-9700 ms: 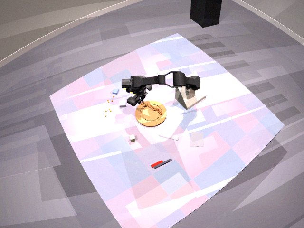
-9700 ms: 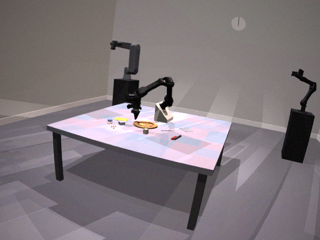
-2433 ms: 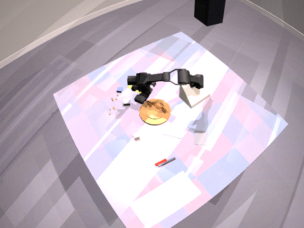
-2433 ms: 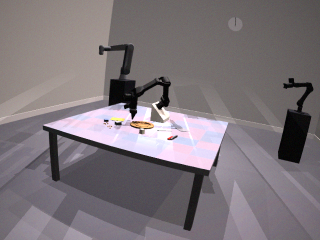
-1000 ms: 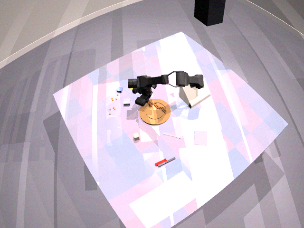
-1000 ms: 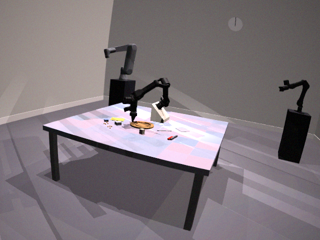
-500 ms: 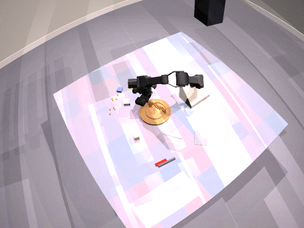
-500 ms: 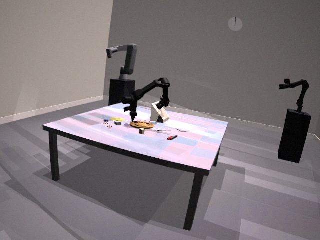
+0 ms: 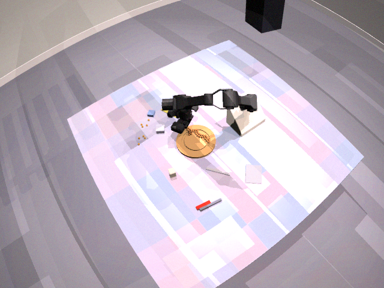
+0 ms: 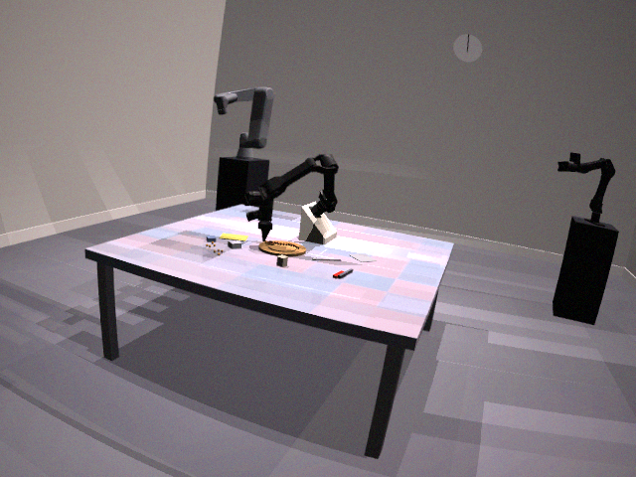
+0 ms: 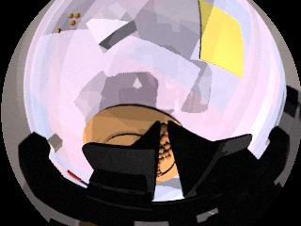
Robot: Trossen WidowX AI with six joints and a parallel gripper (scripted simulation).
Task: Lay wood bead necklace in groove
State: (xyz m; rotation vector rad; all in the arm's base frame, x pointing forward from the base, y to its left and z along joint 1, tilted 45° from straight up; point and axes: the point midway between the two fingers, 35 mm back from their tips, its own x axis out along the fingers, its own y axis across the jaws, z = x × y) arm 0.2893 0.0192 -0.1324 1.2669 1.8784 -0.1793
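Right now my gripper tip is 9 cm to the right of the round bead board, 1 cm past it and 1 cm above it. Also, from my gripper tip: white block (12 cm ahead, 7 cm to the right, 1 cm below); then blue block (20 cm to the right, 12 cm ahead, 1 cm below); then yellow sheet (17 cm to the right, 2 cm below, 1 cm behind).
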